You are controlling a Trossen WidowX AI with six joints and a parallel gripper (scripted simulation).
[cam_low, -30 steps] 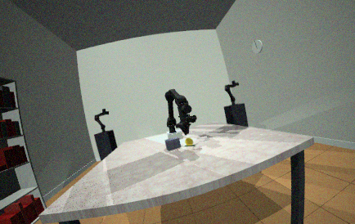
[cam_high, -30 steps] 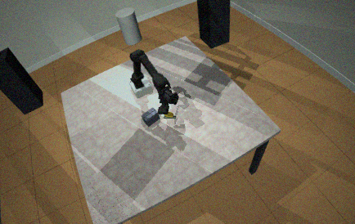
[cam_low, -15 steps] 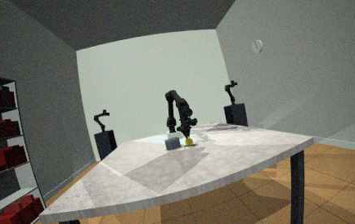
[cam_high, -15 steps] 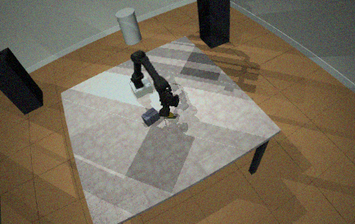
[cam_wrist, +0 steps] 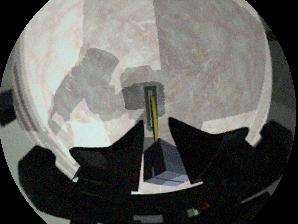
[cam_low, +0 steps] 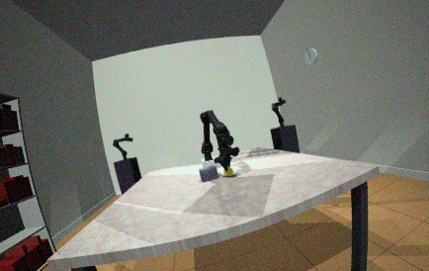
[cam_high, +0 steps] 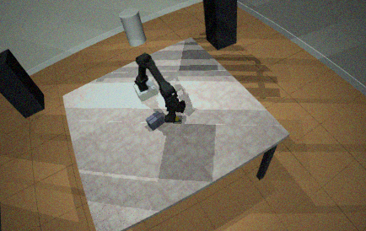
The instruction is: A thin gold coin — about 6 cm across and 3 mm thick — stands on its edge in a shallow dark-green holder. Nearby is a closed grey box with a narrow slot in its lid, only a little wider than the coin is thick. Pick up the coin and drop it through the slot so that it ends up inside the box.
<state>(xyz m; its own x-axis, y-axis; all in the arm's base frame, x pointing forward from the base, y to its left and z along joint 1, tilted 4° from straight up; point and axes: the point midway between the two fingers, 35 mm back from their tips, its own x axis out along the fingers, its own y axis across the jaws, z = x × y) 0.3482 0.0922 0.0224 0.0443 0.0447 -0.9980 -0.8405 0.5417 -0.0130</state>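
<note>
The gold coin lies 10 mm below my gripper tip.
</note>
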